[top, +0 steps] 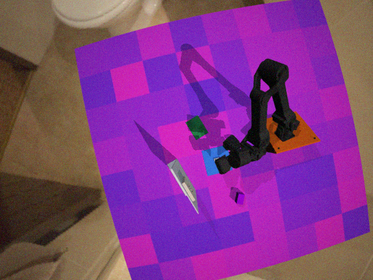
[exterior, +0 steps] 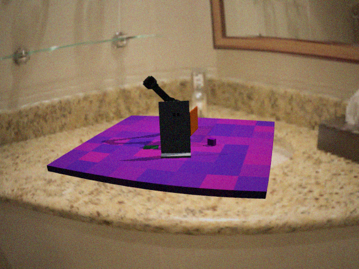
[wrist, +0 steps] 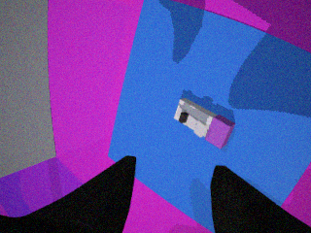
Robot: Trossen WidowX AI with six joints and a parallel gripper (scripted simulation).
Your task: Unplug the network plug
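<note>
My gripper tip is now 4 cm above the network plug, 1 cm to the left of it and 1 cm short of it. From my gripper tip the other things lie so: upright panel 18 cm ahead, 10 cm above, 1 cm to the left; blue marked square 4 cm below, 1 cm ahead.
</note>
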